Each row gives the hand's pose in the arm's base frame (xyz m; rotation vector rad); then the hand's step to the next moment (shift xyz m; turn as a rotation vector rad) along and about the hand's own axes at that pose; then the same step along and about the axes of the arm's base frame.
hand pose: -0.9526 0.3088 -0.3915 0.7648 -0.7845 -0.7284
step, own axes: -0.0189 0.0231 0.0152 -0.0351 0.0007 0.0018
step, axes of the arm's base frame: -0.0156 0.0222 0.0197 -0.0190 0.0277 -0.0104
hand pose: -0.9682 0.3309 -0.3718 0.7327 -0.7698 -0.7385
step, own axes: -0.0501 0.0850 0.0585 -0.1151 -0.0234 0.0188
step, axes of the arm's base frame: -0.0467 0.0674 0.0802 -0.0805 0.0733 -0.0478
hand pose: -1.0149 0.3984 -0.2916 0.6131 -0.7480 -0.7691
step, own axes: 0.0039 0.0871 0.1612 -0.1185 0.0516 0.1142
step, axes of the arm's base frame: -0.0900 0.0122 0.1592 -0.1276 0.0986 0.0613
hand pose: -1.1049 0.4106 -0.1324 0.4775 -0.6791 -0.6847
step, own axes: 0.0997 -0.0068 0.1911 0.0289 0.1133 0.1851
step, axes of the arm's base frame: -0.0796 -0.1095 0.1679 -0.0668 0.0238 0.2071
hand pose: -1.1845 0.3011 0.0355 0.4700 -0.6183 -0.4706
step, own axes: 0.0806 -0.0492 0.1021 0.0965 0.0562 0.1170
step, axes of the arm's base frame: -0.0209 -0.1107 0.0816 0.0098 -0.0398 0.1565
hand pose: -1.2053 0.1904 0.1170 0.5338 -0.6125 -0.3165
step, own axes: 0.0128 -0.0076 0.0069 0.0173 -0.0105 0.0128
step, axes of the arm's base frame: 0.0047 -0.0144 0.0064 0.0042 -0.0209 0.0109
